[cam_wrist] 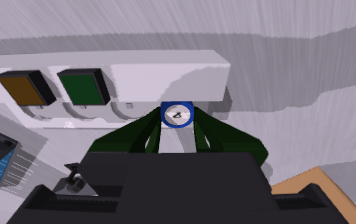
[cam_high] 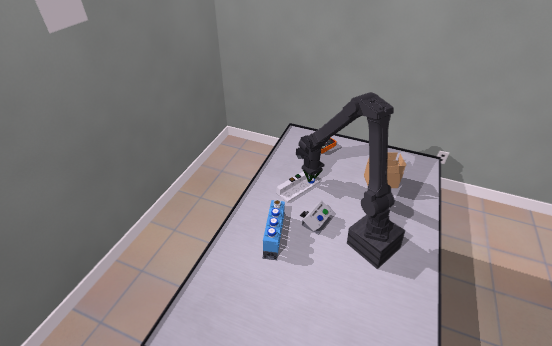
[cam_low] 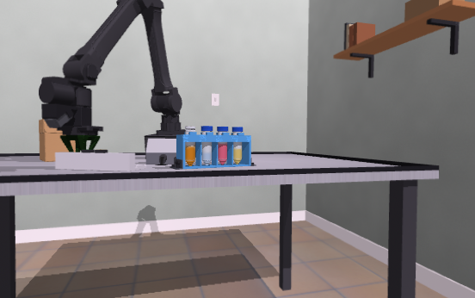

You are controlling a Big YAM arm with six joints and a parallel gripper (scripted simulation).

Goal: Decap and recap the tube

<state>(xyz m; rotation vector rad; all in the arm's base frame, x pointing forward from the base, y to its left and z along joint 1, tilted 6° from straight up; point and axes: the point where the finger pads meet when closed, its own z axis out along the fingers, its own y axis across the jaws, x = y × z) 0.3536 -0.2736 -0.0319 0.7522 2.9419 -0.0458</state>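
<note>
My gripper is now 130 mm past the green ready key, 230 mm to the right of it and 40 mm below it. Round my hand: white key housing: 100 mm behind, 250 mm to the left, 30 mm above; orange handheld device: 10 mm ahead, 330 mm to the right, 10 mm below; blue cycle key: 110 mm behind, 270 mm to the left, 40 mm above.
</note>
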